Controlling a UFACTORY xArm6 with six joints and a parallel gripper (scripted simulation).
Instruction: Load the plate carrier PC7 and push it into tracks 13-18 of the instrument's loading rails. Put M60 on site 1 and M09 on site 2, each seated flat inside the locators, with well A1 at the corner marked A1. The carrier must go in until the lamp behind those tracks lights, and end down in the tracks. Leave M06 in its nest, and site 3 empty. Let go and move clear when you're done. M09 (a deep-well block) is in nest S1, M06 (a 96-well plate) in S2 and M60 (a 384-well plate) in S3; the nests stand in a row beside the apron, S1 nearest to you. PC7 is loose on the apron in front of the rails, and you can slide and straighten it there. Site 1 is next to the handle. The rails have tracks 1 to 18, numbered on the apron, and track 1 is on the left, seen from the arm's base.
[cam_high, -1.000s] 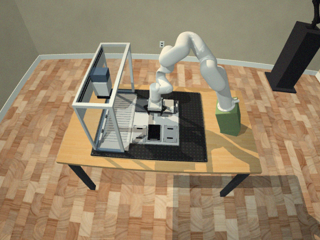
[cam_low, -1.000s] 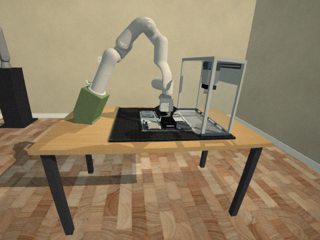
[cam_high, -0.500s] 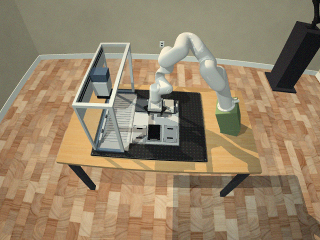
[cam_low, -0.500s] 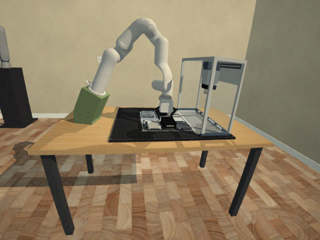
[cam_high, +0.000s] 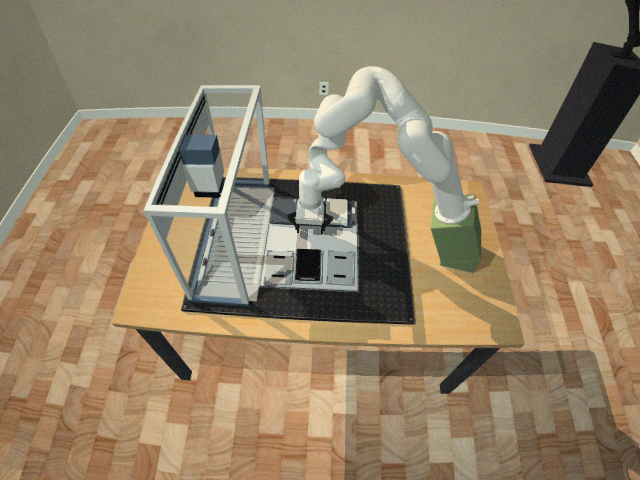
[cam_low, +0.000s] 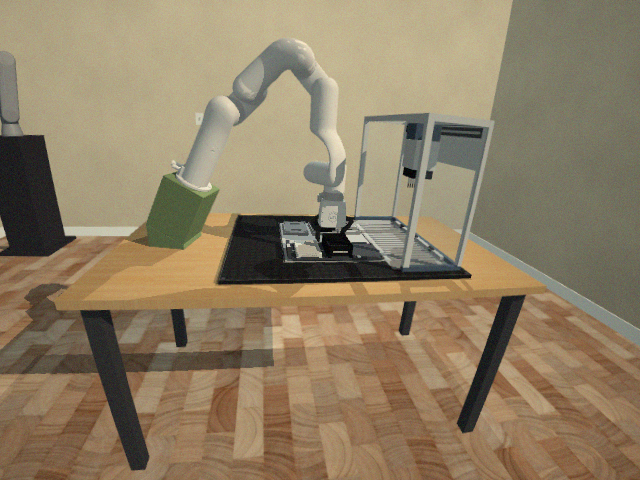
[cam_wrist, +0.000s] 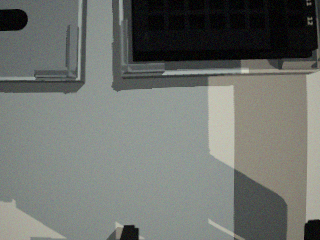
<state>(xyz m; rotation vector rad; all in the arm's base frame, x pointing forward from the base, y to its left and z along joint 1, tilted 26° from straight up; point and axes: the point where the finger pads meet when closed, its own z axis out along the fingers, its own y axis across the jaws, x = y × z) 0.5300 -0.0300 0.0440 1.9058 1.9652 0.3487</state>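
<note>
My hand is 40 mm to the right of the apron, 20 mm above it and 10 mm past it. Round my hand: black 96-well plate (160 mm to the left); carrier PC7 (100 mm to the right); nest S1 (160 mm to the left, 120 mm behind, 10 mm below).
</note>
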